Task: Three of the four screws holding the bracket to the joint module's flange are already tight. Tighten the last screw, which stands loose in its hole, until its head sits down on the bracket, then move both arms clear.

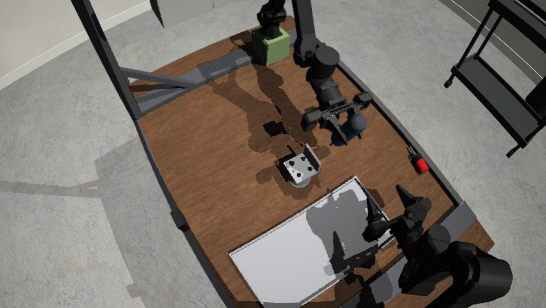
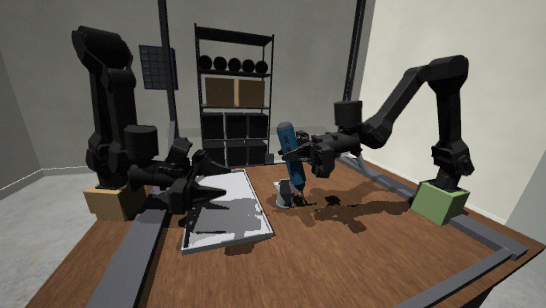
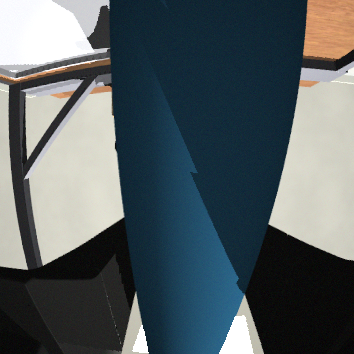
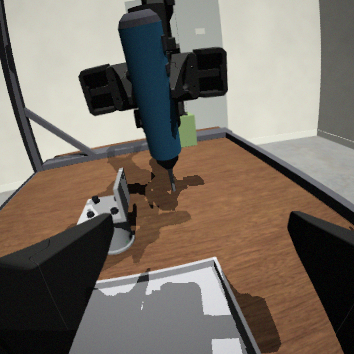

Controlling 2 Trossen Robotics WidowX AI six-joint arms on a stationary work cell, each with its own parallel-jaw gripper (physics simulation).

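Frame: origin at the left arm's base, x back, y right, z up, level; metres.
Where they show: left gripper, between the fingertips: [image 1: 354, 141] [image 2: 280, 155] [image 4: 151, 96]; right gripper, between the fingertips: [image 1: 382, 190] [image 2: 228, 180] [image 4: 201, 221]; left arm's base, origin of its link: [image 1: 270, 33] [image 2: 444, 186]; right arm's base, origin of its link: [image 2: 114, 184].
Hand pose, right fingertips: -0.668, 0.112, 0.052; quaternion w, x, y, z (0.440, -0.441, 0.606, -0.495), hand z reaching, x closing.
Each offset is from my right fingertips to the centre of the thing, as dx, dy, dz.
A grey bracket @[+0.196, +0.096, -0.077] [image 1: 301, 167] [image 2: 286, 188] [image 4: 122, 192] sits on the round joint module @[+0.196, +0.096, -0.127] [image 1: 300, 184] [image 2: 285, 203] [image 4: 121, 243]. Several dark screw heads @[+0.177, +0.079, -0.096] [image 1: 310, 169] [image 4: 114, 210] show on it; I cannot tell which one is loose. My left gripper [image 1: 350, 132] [image 2: 286, 156] [image 3: 185, 216] is shut on a blue electric screwdriver @[+0.169, -0.003, +0.020] [image 1: 355, 127] [image 2: 296, 172] [image 3: 200, 125] [image 4: 150, 90]. The screwdriver is tilted, its bit @[+0.197, -0.009, -0.062] [image 4: 172, 181] pointing down in the air beside the bracket, apart from the screws. My right gripper [image 1: 384, 192] [image 2: 227, 181] [image 4: 201, 221] is open and empty over the tray's end.
A white tray @[-0.005, +0.170, -0.151] [image 1: 265, 275] [image 2: 227, 243] [image 4: 155, 274] lies near the bracket on the right arm's side. A red-handled tool @[+0.027, -0.258, -0.142] [image 1: 421, 164] lies by the table edge. A green block @[+0.668, -0.112, -0.106] [image 1: 272, 47] [image 2: 440, 202] [image 4: 188, 130] bears the left arm. Dark beams edge the table.
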